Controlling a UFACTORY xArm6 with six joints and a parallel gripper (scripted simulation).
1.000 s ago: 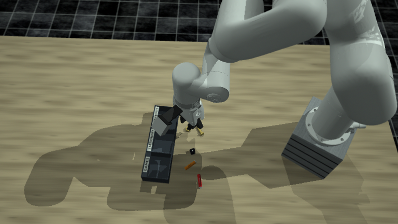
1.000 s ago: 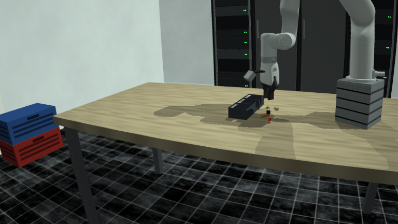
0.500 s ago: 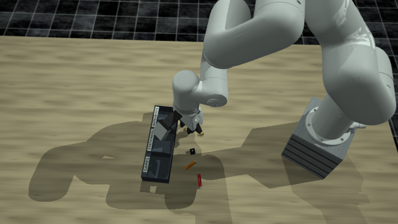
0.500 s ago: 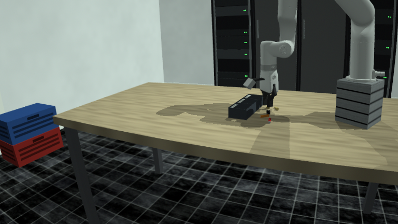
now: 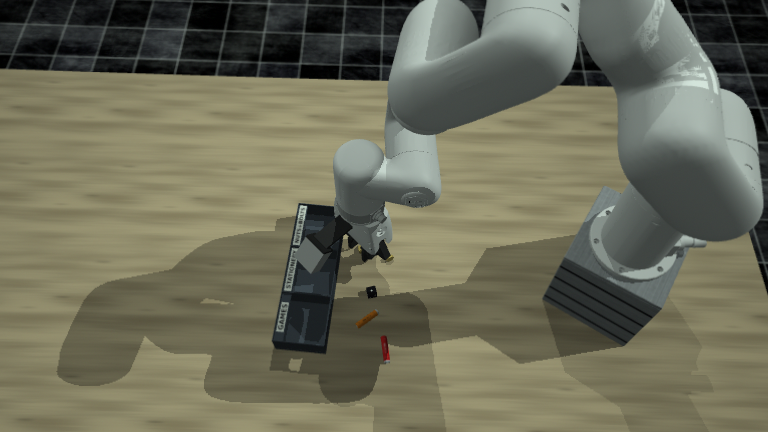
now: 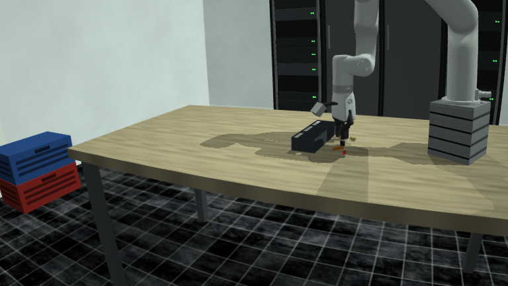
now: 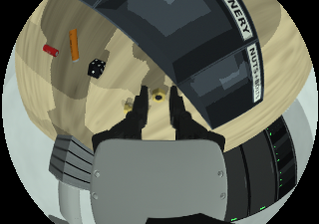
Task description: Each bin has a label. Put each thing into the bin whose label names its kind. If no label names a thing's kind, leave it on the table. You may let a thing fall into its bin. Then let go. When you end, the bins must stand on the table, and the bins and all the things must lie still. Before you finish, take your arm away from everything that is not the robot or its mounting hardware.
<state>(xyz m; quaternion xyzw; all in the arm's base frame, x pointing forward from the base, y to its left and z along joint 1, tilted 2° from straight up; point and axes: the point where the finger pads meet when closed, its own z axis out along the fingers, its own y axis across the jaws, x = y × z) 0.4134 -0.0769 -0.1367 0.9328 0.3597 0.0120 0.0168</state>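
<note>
Now: hand 20 mm above the brass nut. From my hand the other things lie so: dark three-part bin (90 mm ahead, 60 mm to the left); then black die (20 mm behind, 80 mm to the left, 10 mm below); then brass bolt (40 mm behind, 10 mm to the left, 20 mm below).
</note>
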